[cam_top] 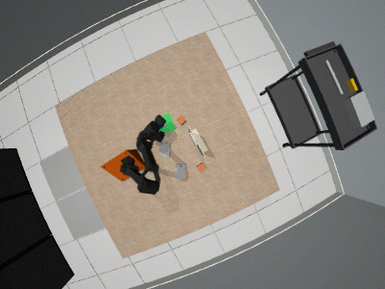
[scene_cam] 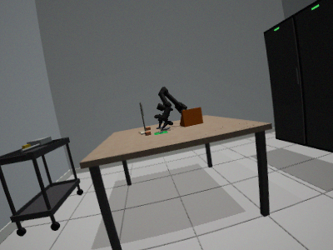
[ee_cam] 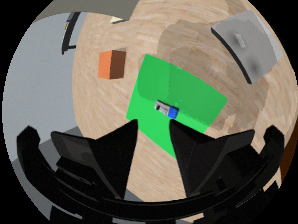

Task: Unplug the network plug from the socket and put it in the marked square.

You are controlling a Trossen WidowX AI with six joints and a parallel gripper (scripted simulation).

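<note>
My gripper tip is 10 mm short of the blue network plug and 30 mm above it. Also, from my gripper tip: green marked square: 10 mm ahead, 40 mm below; upright panel: 130 mm ahead, 210 mm to the right, 100 mm above.
</note>
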